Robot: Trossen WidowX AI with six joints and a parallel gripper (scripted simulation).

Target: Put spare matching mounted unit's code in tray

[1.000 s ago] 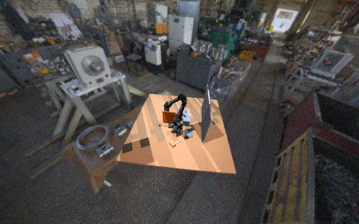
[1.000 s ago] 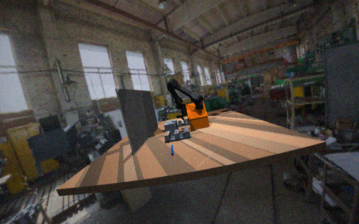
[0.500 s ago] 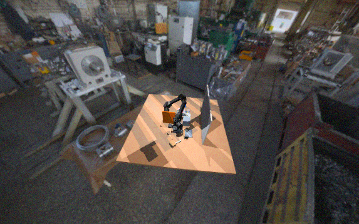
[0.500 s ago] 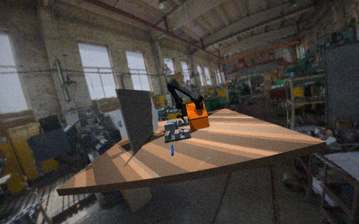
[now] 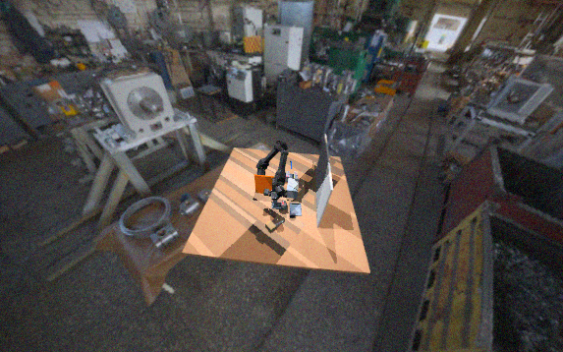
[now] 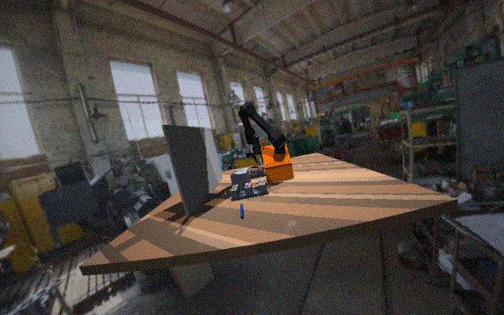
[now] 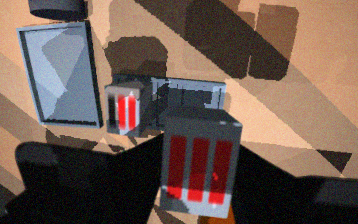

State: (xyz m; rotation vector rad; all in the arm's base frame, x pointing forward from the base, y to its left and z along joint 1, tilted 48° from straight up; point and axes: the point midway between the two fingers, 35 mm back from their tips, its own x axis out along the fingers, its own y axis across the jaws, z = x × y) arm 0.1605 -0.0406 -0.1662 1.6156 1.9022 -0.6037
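My gripper tip is now 180 mm short of the grey tray and 80 mm above it. Round my gripper tip: blue pen: 50 mm ahead, 580 mm to the left, 80 mm below; tall grey panel: 350 mm ahead, 220 mm to the left, 140 mm above; tan piece: 10 mm ahead, 210 mm to the right, 70 mm below.
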